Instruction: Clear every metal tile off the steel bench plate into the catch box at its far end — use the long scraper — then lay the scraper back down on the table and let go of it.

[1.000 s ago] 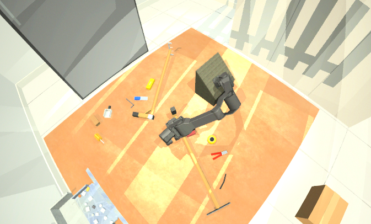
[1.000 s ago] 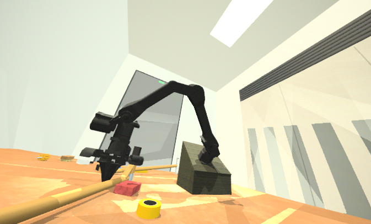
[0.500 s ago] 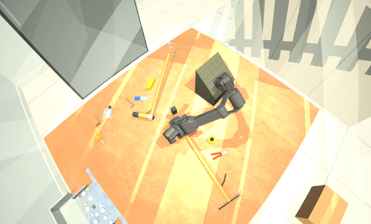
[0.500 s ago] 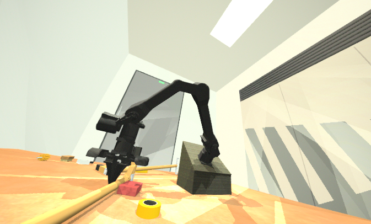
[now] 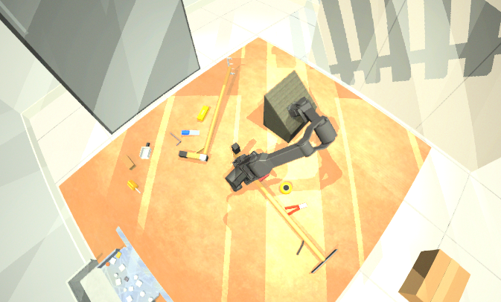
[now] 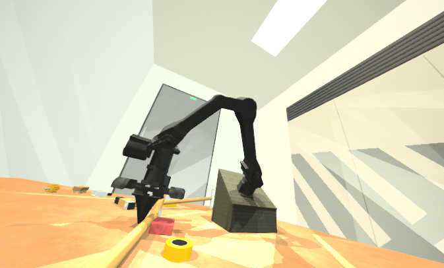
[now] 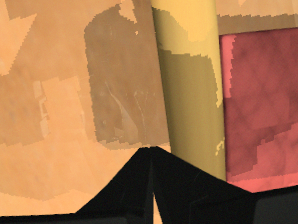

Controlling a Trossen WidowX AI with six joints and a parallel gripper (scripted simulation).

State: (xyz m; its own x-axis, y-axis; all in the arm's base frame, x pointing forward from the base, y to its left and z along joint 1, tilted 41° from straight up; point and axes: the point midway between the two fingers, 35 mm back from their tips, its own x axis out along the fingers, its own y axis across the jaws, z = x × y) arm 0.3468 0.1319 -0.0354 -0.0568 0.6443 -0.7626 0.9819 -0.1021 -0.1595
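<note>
The red block lies 6 cm behind my gripper tip. From my gripper tip the other things lie so: red clip (7 cm behind, 23 cm to the left, 1 cm below); then long scraper (1 cm behind, 16 cm to the left, 5 cm above); then yellow tape roll (9 cm behind, 13 cm to the left).
</note>
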